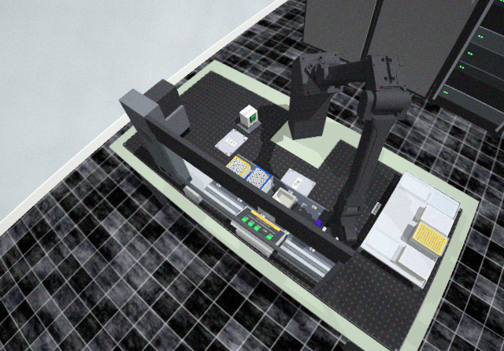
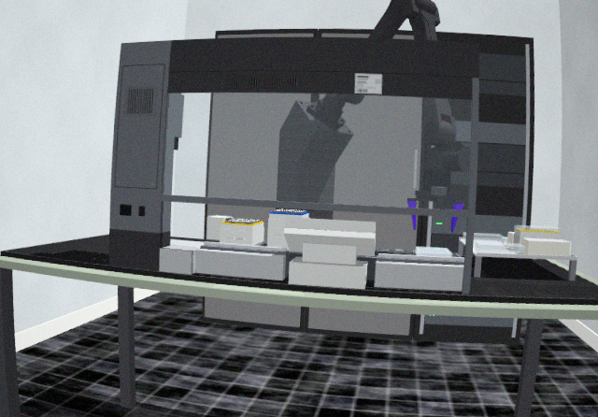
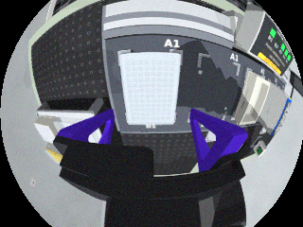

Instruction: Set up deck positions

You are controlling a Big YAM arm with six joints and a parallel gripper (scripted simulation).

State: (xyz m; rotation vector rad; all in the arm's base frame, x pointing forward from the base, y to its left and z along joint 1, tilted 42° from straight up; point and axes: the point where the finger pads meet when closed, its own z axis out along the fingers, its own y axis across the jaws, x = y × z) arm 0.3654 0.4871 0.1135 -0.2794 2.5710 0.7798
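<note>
My hand is 6 cm above the clear plate lid. Round my hand: blue-rimmed tip rack (13 cm ahead, 34 cm to the right); white reservoir (8 cm ahead, 23 cm to the right, 6 cm below); sample plate (7 cm below).
</note>
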